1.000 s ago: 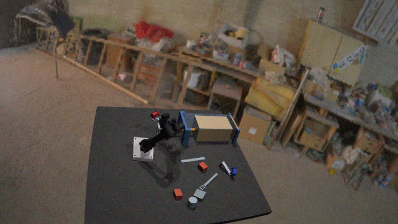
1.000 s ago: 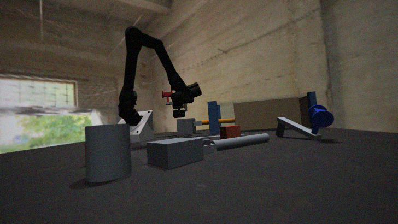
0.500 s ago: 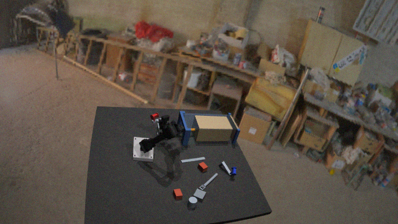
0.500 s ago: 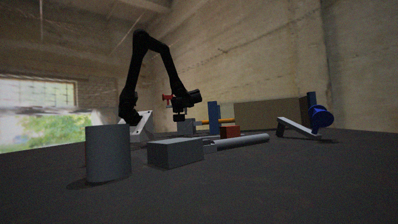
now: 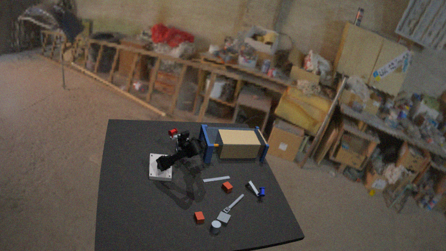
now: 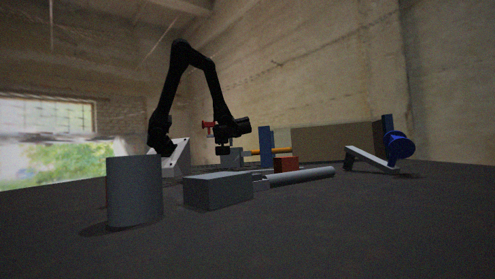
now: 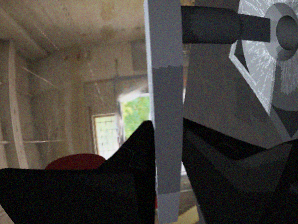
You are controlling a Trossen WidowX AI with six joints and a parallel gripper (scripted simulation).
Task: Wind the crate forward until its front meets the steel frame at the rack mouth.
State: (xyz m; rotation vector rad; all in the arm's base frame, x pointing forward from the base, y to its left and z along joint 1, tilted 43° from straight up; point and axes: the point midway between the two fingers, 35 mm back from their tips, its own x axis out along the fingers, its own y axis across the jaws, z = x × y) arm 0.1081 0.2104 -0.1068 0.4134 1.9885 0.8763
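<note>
Now: gripper tip 4 cm below the red knob, 4 cm past it and 3 cm to the left of it. From my gripper tip the other things lie so: grey winch: 12 cm below, 4 cm ahead, 1 cm to the left; grey bar: 29 cm ahead, 25 cm to the right, 15 cm below; clear-panelled cubby: 45 cm ahead, 8 cm to the left, 3 cm below.
</note>
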